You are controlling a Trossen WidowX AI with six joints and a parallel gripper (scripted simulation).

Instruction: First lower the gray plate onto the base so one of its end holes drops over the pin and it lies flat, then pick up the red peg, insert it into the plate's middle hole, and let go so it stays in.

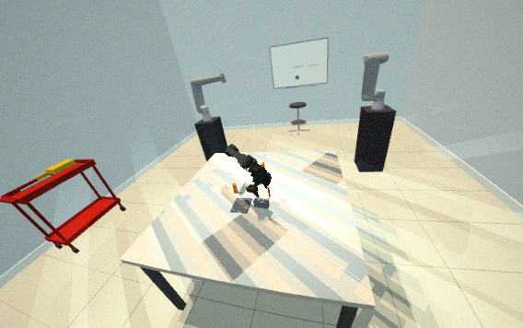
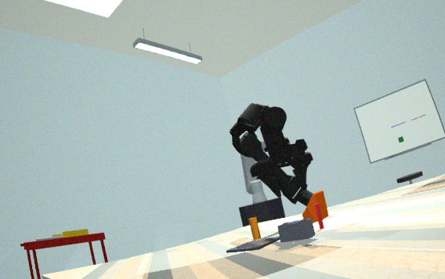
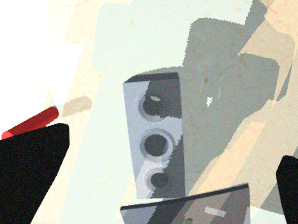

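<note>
The gray plate lies 2 cm behind my gripper tip, 3 cm to the right of it and 9 cm below it. The rest, counted from my gripper tip: red peg (12 cm behind, 1 cm to the left, 9 cm below); orange pin (15 cm behind, 25 cm to the right, 9 cm below); dark base (2 cm behind, 16 cm to the right, 12 cm below).
</note>
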